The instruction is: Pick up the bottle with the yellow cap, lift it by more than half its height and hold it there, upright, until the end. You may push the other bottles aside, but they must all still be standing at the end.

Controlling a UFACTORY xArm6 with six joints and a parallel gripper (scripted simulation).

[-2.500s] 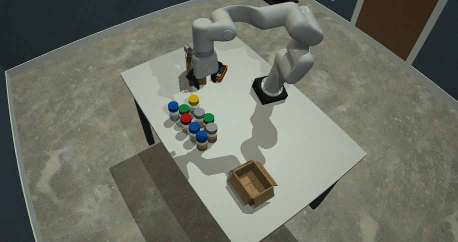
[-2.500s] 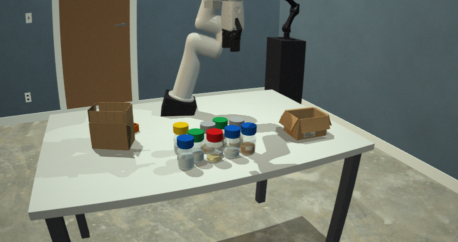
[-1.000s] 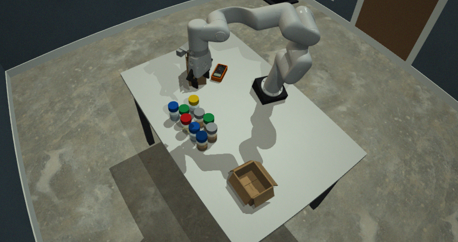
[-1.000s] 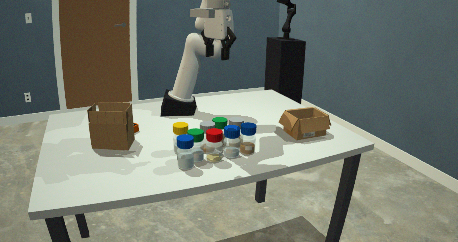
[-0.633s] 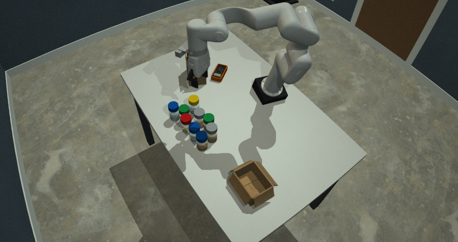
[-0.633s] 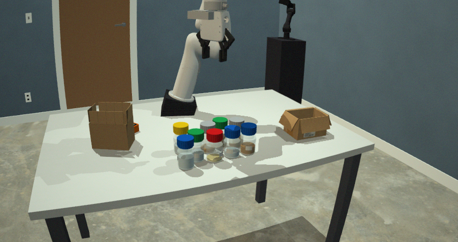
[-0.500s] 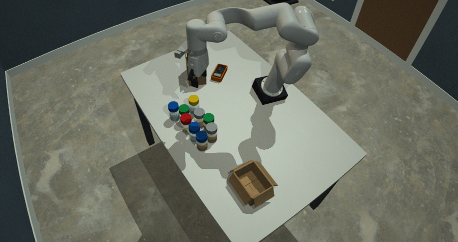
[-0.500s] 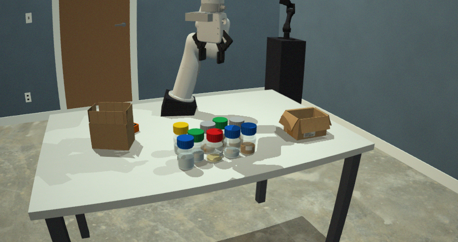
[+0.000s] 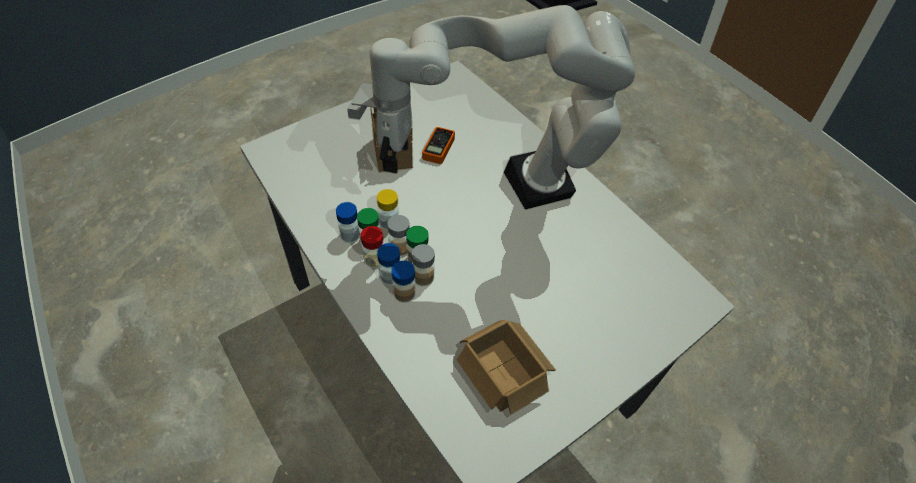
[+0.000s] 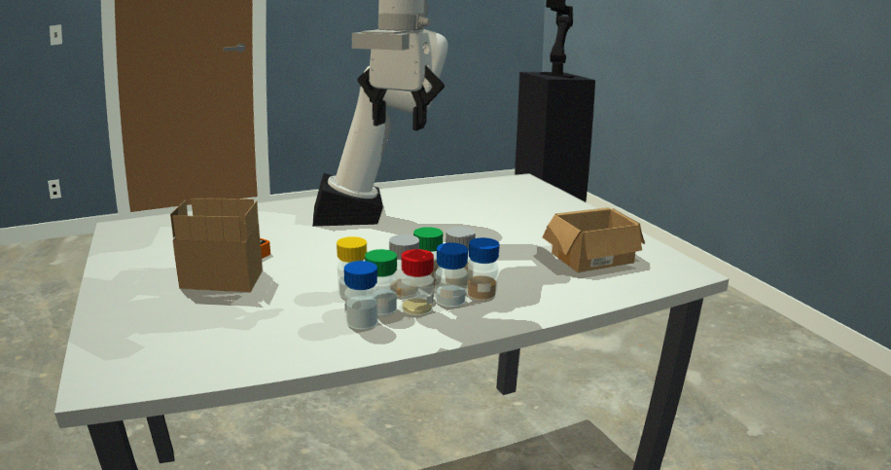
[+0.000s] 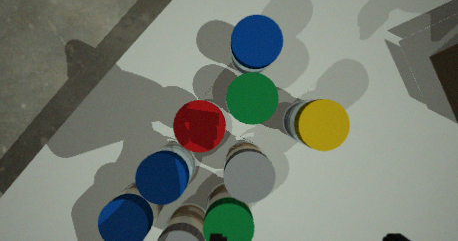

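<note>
The yellow-capped bottle lies 280 mm below my hand, 80 mm to the right of it and 10 mm behind it. Round my hand: red-capped bottle (280 mm below, 80 mm ahead, 10 mm to the left); cardboard box (320 mm to the right, 260 mm below, 150 mm behind); green-capped bottle (280 mm below, 60 mm ahead, 50 mm to the right).
</note>
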